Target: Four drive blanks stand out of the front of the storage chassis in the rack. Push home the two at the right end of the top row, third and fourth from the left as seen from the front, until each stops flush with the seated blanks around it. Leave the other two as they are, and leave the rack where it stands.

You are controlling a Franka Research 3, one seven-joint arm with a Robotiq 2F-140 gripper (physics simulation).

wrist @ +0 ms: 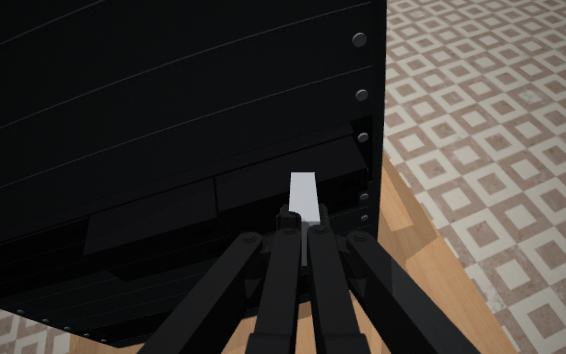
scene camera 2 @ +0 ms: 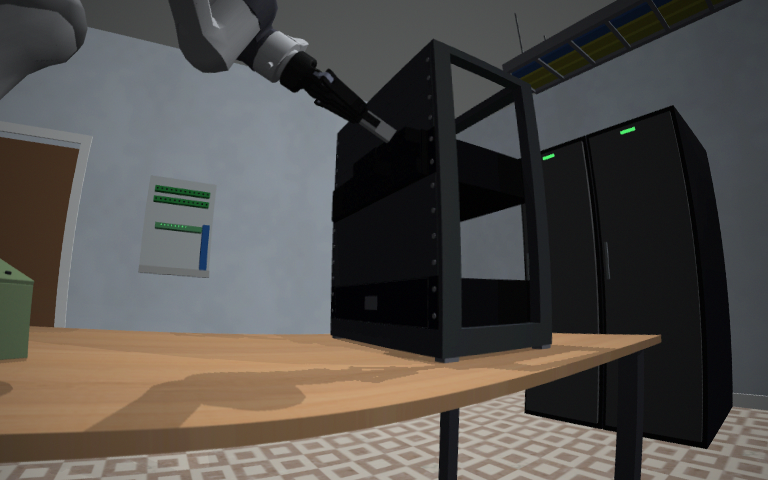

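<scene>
The black rack (scene camera 2: 447, 226) (wrist: 150, 65) stands upright on the table, with the dark storage chassis (scene camera 2: 362, 195) in its upper part. In the wrist view two dark blanks stand out side by side in the top row: the right-end blank (wrist: 260, 177) and the blank to its left (wrist: 155, 212). The other protruding blanks are hard to tell in the dark. My gripper (scene camera 2: 386, 131) (wrist: 302, 190) is shut and empty. Its pale fingertips overlap the right-end blank's front edge in the wrist view; whether they touch is unclear.
The rack stands on the wooden table (scene camera 2: 226, 418) (wrist: 420, 270). A green box (scene camera 2: 14, 316) is at the table's left. Tall black cabinets (scene camera 2: 634, 254) stand behind at the right. A cable tray (scene camera 2: 594, 42) hangs above, and a wall panel (scene camera 2: 175, 249) is behind.
</scene>
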